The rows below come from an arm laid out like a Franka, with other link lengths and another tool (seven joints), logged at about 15 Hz.
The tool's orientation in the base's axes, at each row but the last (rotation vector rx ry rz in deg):
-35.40, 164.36, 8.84
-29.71, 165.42, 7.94
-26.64, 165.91, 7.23
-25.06, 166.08, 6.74
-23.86, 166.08, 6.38
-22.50, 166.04, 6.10
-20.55, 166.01, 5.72
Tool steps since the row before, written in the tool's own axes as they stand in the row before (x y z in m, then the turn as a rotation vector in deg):
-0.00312, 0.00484, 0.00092, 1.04, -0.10, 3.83
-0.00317, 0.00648, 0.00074, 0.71, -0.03, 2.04
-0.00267, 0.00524, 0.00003, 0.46, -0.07, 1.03
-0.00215, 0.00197, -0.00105, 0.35, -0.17, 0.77
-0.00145, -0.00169, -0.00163, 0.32, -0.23, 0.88
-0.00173, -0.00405, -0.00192, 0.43, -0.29, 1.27
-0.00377, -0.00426, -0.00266, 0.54, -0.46, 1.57
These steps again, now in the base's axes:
0.00093, 0.00576, 0.00007, -0.22, 0.05, -3.96
0.00076, 0.00720, 0.00033, -0.27, 0.00, -2.14
0.00082, 0.00577, 0.00082, -0.21, -0.08, -1.11
0.00122, 0.00237, 0.00158, -0.13, -0.18, -0.83
0.00152, -0.00140, 0.00183, -0.06, -0.21, -0.94
0.00234, -0.00365, 0.00208, -0.07, -0.26, -1.34
0.00407, -0.00349, 0.00327, -0.07, -0.42, -1.67

